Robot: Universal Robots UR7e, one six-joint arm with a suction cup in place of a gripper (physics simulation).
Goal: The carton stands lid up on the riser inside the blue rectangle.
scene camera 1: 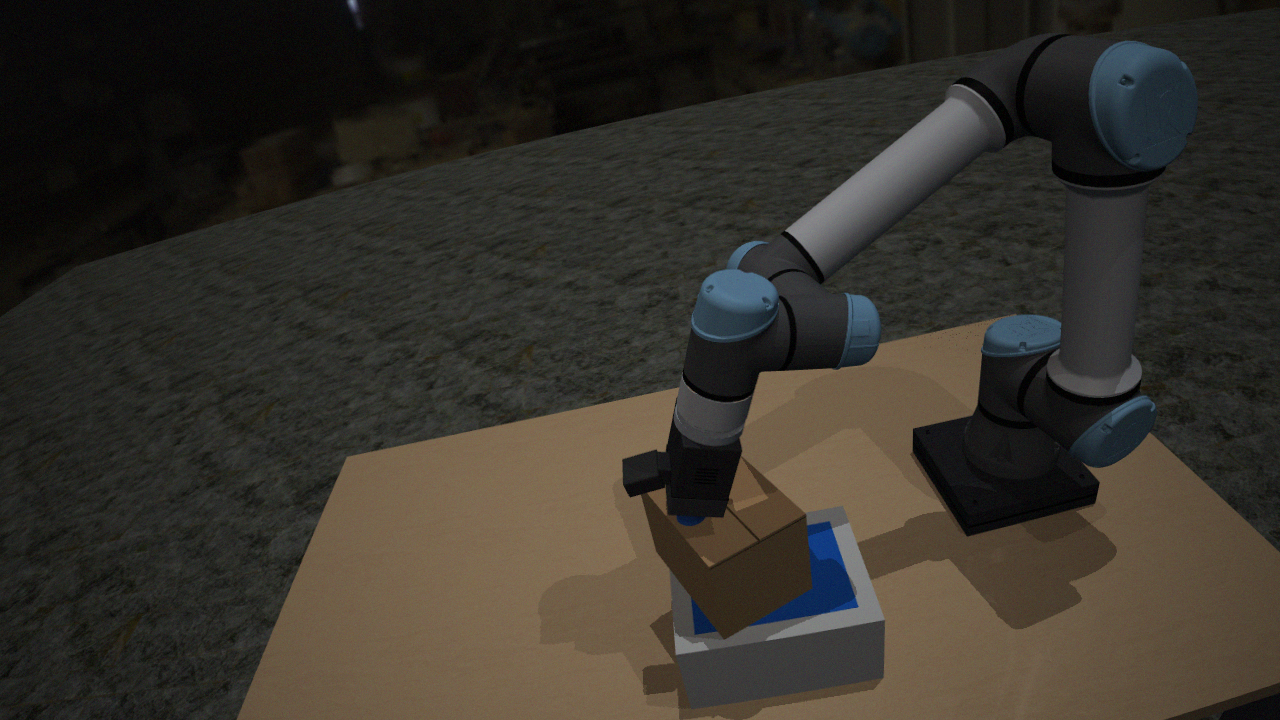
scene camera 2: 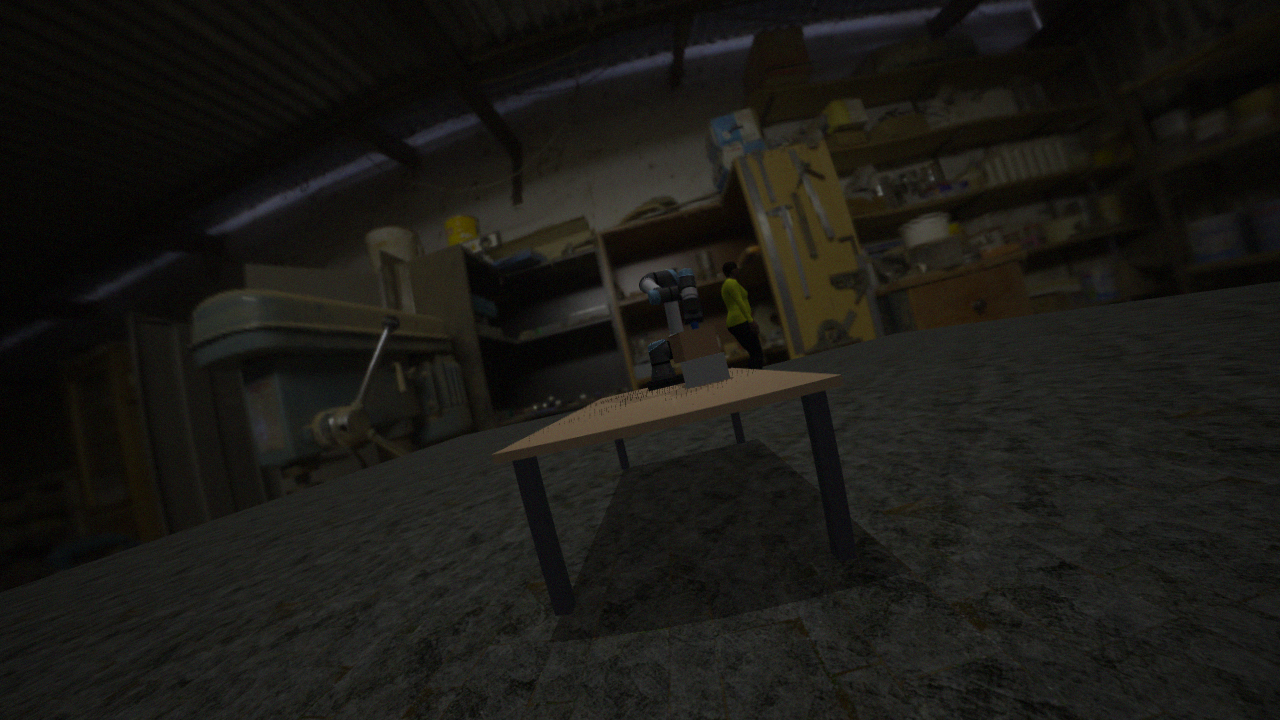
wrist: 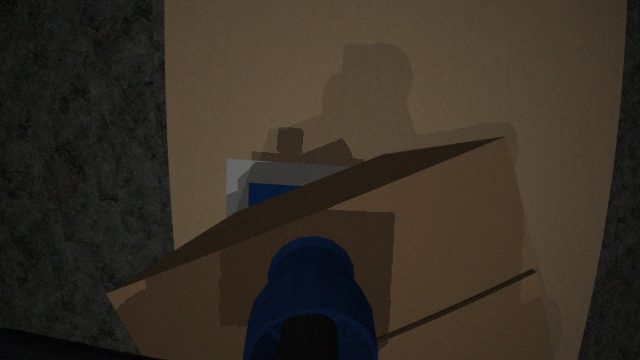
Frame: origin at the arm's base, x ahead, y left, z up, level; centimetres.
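Seen in the pictures: hand, its tool point: (scene camera 1: 685,517) (scene camera 2: 695,330) (wrist: 317,255); arm's base, origin of its link: (scene camera 1: 1010,447) (scene camera 2: 664,378).
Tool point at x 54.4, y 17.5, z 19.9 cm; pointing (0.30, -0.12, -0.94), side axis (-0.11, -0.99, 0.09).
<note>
Offsets run from my tool point to a thing's middle. Level surfaces: height alone.
The brown carton @(dy -1.7, dx -4.3, dz -6.1 cm) (scene camera 1: 765,582) (scene camera 2: 699,343) (wrist: 450,215) is lid up over the grey-white riser @(dy +0.7, dx -8.5, dz -18.6 cm) (scene camera 1: 778,667) (scene camera 2: 707,368) (wrist: 295,172). It is turned at an angle to the blue rectangle @(dy +0.7, dx -8.5, dz -12.6 cm) (scene camera 1: 832,591) (wrist: 270,192). In scene view 1 its near bottom corner reaches the rectangle's front edge and its left corner sticks out past the riser's left side. Blue shows to its right. My gripper (scene camera 1: 689,518) (scene camera 2: 694,325) (wrist: 310,280), a blue suction cup, is off and stands at the left part of the lid. A hair's gap between cup and lid cannot be told.
The wooden table @(dz -24.6 cm) (scene camera 1: 465,537) (scene camera 2: 662,413) (wrist: 225,75) bears the riser and the arm's black base plate (scene camera 1: 984,514). The wrist camera (scene camera 1: 642,472) juts out over the carton's left side. A person in a yellow top (scene camera 2: 736,304) stands behind the table.
</note>
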